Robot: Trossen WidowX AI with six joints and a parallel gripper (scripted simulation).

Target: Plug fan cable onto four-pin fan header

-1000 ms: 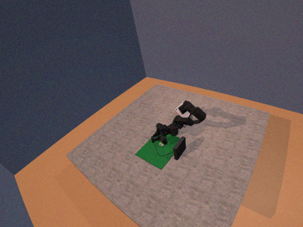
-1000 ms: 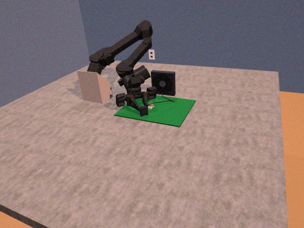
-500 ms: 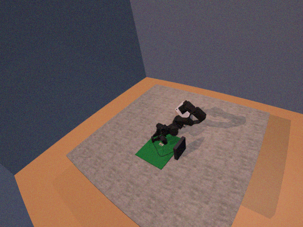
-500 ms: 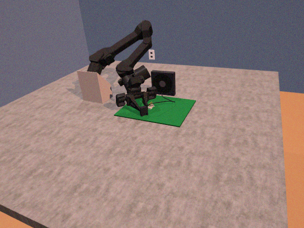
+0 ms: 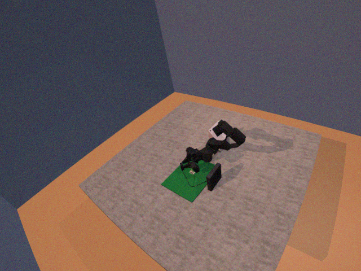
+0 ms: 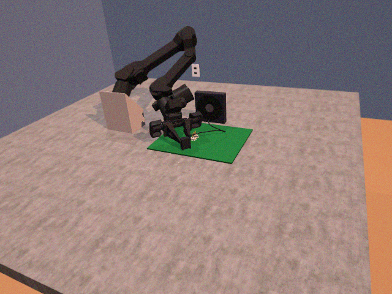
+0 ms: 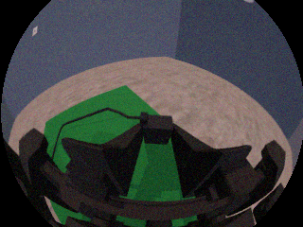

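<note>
Right now the black plug is 10 mm below my gripper tip. Also, from my gripper tip: black fan: 240 mm to the left, 30 mm behind, 30 mm above; then green board: 90 mm to the left, 50 mm below, 10 mm ahead.
</note>
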